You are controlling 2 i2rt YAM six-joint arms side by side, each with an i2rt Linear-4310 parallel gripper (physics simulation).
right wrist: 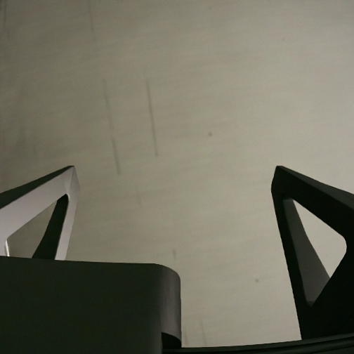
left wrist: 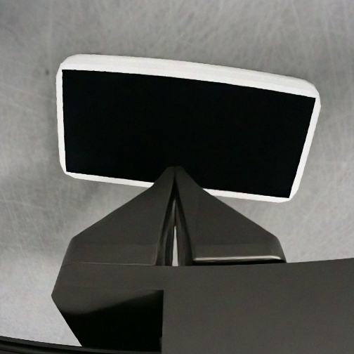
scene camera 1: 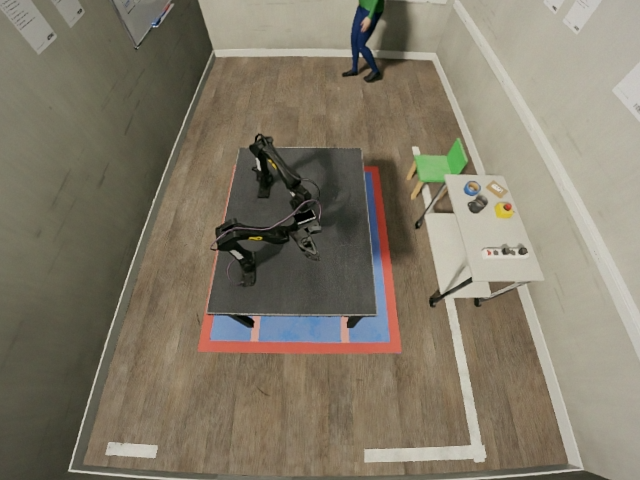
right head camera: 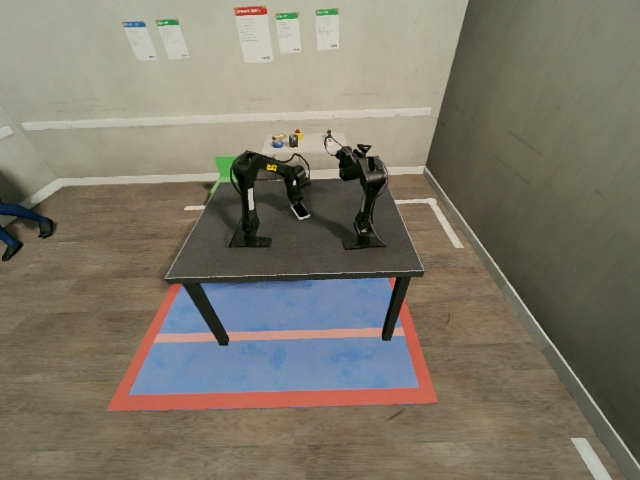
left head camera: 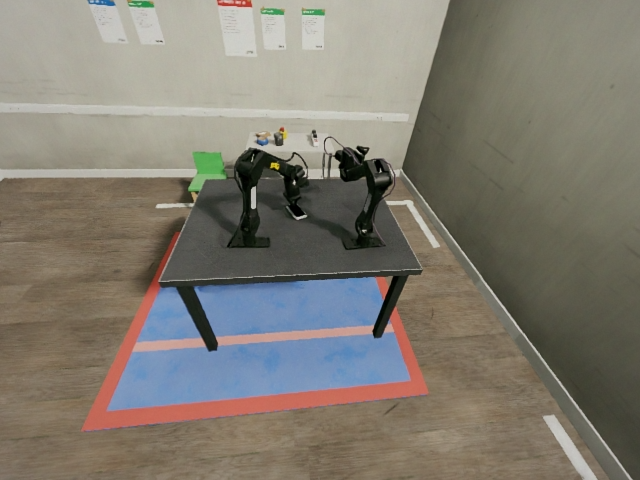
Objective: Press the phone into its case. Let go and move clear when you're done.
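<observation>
The phone point(left head camera: 297, 211) point(right head camera: 300, 211) point(scene camera 1: 305, 217) point(left wrist: 165, 120) lies screen up on the dark table, its black screen framed by white. The white case point(left wrist: 190, 70) shows as a rim around it; how deep the phone sits in it cannot be told from above. My left gripper point(left head camera: 295, 204) point(right head camera: 297, 203) point(left wrist: 174, 177) is shut and empty, pointing down, its tips over the screen near one long edge, touching or just above it. My right gripper point(right wrist: 175, 176) is open and empty, raised over the table; the right wrist view shows a wall between its fingers.
The right arm point(left head camera: 379, 178) point(right head camera: 373, 178) point(scene camera 1: 258, 232) stands on the same table point(left head camera: 289, 258) point(scene camera 1: 330, 289), and its wrist passes close to the phone in scene camera 1. A side table point(scene camera 1: 496, 227) with small items and a green chair point(scene camera 1: 433, 166) stand apart. A person point(scene camera 1: 364, 38) stands beyond.
</observation>
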